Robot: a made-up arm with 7 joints. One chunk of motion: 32 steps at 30 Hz.
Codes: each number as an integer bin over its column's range. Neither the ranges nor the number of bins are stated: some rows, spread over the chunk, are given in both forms.
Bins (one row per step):
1: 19 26 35 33 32 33 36
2: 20 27 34 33 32 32 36
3: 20 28 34 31 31 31 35
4: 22 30 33 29 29 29 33
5: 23 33 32 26 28 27 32
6: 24 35 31 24 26 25 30
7: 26 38 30 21 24 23 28
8: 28 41 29 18 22 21 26
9: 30 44 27 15 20 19 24
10: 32 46 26 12 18 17 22
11: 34 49 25 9 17 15 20
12: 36 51 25 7 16 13 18
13: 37 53 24 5 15 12 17
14: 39 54 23 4 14 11 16
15: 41 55 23 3 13 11 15
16: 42 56 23 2 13 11 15
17: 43 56 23 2 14 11 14
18: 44 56 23 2 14 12 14
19: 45 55 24 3 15 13 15
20: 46 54 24 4 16 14 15
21: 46 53 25 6 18 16 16
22: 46 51 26 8 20 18 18
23: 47 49 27 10 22 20 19
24: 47 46 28 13 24 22 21
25: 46 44 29 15 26 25 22
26: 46 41 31 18 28 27 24
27: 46 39 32 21 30 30 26
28: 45 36 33 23 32 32 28
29: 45 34 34 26 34 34 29
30: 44 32 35 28 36 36 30
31: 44 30 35 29 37 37 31
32: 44 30 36 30 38 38 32
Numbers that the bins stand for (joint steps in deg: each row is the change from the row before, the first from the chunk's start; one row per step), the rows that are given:
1: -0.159 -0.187 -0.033 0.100 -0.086 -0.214 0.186
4: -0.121 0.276 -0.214 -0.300 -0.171 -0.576 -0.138
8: -0.044 1.551 -0.576 -1.400 -0.371 -1.300 -0.894
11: 0.032 2.478 -0.938 -2.300 -0.514 -1.843 -1.541
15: 0.121 3.173 -1.119 -2.900 -0.629 -2.205 -2.081
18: 0.159 3.289 -1.119 -3.000 -0.600 -2.114 -2.189
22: 0.184 2.710 -0.848 -2.400 -0.429 -1.571 -1.757
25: 0.184 1.898 -0.576 -1.700 -0.257 -0.938 -1.325
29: 0.171 0.740 -0.124 -0.600 -0.029 -0.124 -0.570
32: 0.159 0.276 0.057 -0.200 0.086 0.238 -0.246
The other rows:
2: -0.146 -0.071 -0.124 0.100 -0.086 -0.305 0.186
3: -0.146 0.044 -0.124 -0.100 -0.114 -0.395 0.078
5: -0.108 0.624 -0.305 -0.600 -0.200 -0.757 -0.246
6: -0.095 0.856 -0.395 -0.800 -0.257 -0.938 -0.462
7: -0.070 1.203 -0.486 -1.100 -0.314 -1.119 -0.678
9: -0.019 1.898 -0.757 -1.700 -0.429 -1.481 -1.110
10: 0.006 2.130 -0.848 -2.000 -0.486 -1.662 -1.325
12: 0.057 2.710 -0.938 -2.500 -0.543 -2.024 -1.757
13: 0.070 2.941 -1.029 -2.700 -0.571 -2.114 -1.865
14: 0.095 3.057 -1.119 -2.800 -0.600 -2.205 -1.973
16: 0.133 3.289 -1.119 -3.000 -0.629 -2.205 -2.081
17: 0.146 3.289 -1.119 -3.000 -0.600 -2.205 -2.189
19: 0.171 3.173 -1.029 -2.900 -0.571 -2.024 -2.081
20: 0.184 3.057 -1.029 -2.800 -0.543 -1.933 -2.081
21: 0.184 2.941 -0.938 -2.600 -0.486 -1.752 -1.973
23: 0.197 2.478 -0.757 -2.200 -0.371 -1.390 -1.649
24: 0.197 2.130 -0.667 -1.900 -0.314 -1.210 -1.433
26: 0.184 1.551 -0.395 -1.400 -0.200 -0.757 -1.110
27: 0.184 1.319 -0.305 -1.100 -0.143 -0.486 -0.894
28: 0.171 0.971 -0.214 -0.900 -0.086 -0.305 -0.678
30: 0.159 0.508 -0.033 -0.400 0.029 0.057 -0.462
31: 0.159 0.276 -0.033 -0.300 0.057 0.148 -0.354

